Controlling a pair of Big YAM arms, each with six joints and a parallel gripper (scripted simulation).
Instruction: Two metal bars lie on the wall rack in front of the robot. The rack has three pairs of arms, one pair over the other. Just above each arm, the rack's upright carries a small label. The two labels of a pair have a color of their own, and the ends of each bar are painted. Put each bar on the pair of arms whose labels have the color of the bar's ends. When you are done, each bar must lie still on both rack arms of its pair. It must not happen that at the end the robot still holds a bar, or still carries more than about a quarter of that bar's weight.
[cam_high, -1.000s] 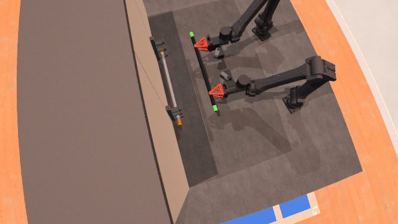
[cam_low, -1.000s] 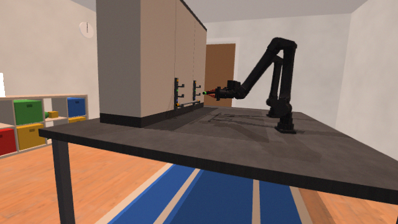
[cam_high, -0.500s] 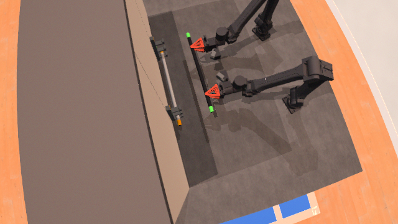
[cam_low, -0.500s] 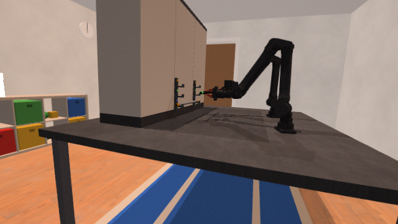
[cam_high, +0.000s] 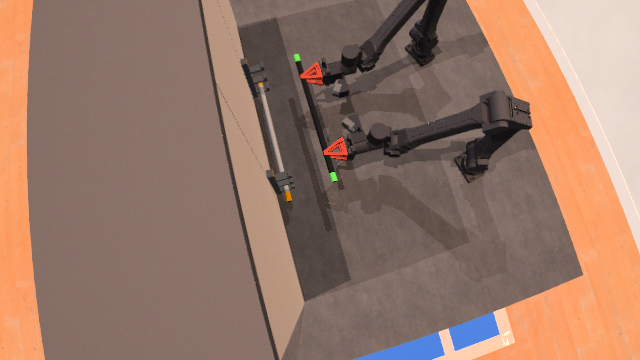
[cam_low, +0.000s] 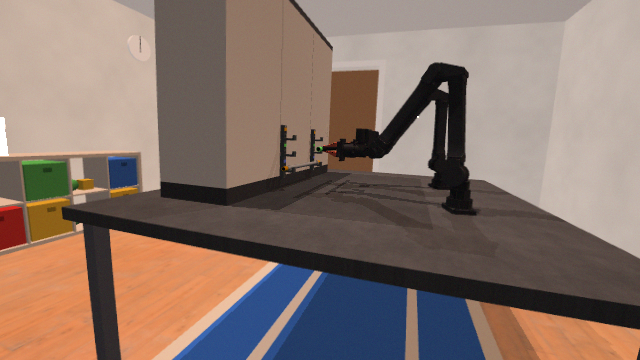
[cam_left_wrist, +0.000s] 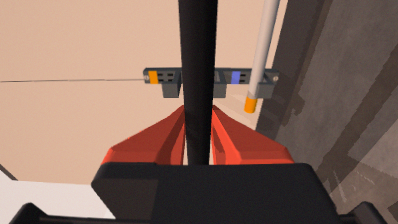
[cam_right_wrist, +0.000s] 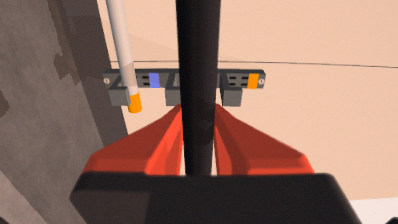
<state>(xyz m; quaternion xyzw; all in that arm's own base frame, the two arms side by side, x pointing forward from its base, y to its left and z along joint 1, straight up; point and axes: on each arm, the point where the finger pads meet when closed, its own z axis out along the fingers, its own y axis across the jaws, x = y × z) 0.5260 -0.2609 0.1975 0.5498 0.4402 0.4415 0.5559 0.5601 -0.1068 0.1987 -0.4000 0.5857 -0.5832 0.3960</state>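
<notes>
My left hand is 150 mm to the left of the black bar. Also, from my left hand: beige wall unit 350 mm ahead, 250 mm above, 150 mm to the right; then silver bar 160 mm ahead, 150 mm to the right, 100 mm below.
</notes>
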